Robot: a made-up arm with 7 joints.
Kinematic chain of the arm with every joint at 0, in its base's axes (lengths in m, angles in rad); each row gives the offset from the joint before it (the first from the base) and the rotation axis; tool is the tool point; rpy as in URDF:
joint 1: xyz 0 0 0.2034 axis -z
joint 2: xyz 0 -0.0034 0.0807 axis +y
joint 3: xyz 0 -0.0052 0.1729 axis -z
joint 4: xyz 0 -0.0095 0.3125 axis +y
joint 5: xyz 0 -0.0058 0.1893 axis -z
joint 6: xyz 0 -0.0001 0.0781 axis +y
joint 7: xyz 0 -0.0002 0.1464 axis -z
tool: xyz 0 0 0 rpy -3.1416 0 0
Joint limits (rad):
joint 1: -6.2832..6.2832
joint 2: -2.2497..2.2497
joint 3: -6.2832..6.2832
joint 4: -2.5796..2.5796
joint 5: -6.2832..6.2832
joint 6: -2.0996..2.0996
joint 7: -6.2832..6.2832
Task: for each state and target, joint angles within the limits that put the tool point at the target. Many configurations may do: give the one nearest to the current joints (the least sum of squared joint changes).
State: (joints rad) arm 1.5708 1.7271 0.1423 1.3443 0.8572 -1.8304 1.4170
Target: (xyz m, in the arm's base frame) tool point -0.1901 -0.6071 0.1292
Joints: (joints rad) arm 1.9184 1.4860 0.2411 1.3694 0.8251 -1.9263 1.4170
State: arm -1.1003 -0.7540 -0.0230 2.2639 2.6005 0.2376 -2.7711
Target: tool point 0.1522 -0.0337 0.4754
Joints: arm -0.8800 -0.5414 0.6511 2.5796 2.6930 -0.1281 -2.7711
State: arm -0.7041 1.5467 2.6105 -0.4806 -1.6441 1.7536 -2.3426
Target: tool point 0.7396 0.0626 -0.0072
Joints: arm -0.1987 1.7841 2.6799 -0.2775 -1.5503 1.2908 -2.3426
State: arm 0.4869 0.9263 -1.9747 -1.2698 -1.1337 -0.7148 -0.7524
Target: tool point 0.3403 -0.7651 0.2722
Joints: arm 0.8879 1.3710 -1.9927 -0.6607 -1.2174 -0.4164 -0.7524
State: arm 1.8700 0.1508 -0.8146 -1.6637 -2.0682 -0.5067 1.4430
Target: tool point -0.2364 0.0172 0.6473
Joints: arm 1.5505 0.7139 -0.5388 -2.2234 -2.0262 -0.3857 1.4430
